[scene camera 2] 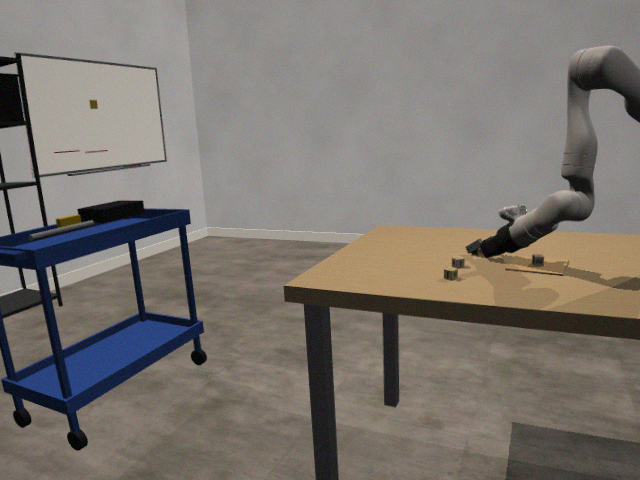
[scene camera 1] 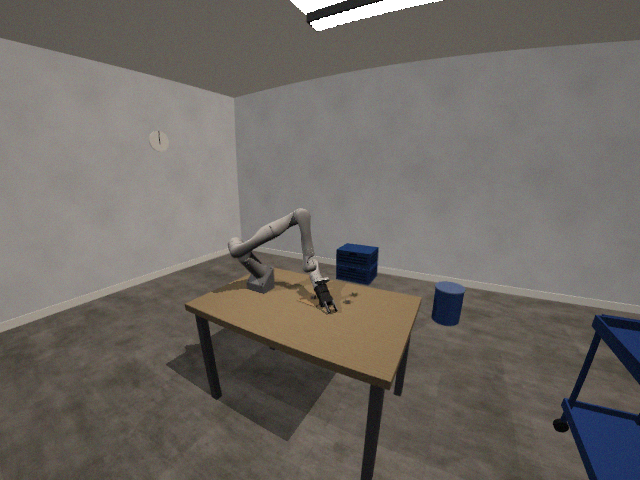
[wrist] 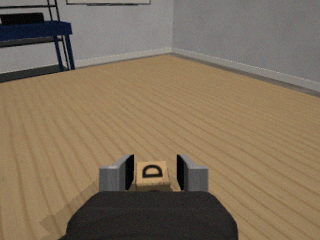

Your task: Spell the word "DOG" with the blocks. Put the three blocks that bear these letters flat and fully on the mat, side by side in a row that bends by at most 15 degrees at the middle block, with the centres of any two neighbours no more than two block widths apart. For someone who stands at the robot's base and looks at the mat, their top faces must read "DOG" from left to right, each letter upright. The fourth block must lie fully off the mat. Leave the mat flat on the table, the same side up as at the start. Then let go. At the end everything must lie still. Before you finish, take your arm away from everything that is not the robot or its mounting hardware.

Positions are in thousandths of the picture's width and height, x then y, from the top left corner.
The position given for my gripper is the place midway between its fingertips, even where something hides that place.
In view: my gripper (scene camera 2: 740, 518) and a mat (scene camera 2: 862, 555).
My gripper is seen too in the wrist view (wrist: 486, 694). The wrist view misses the mat: it is out of frame.
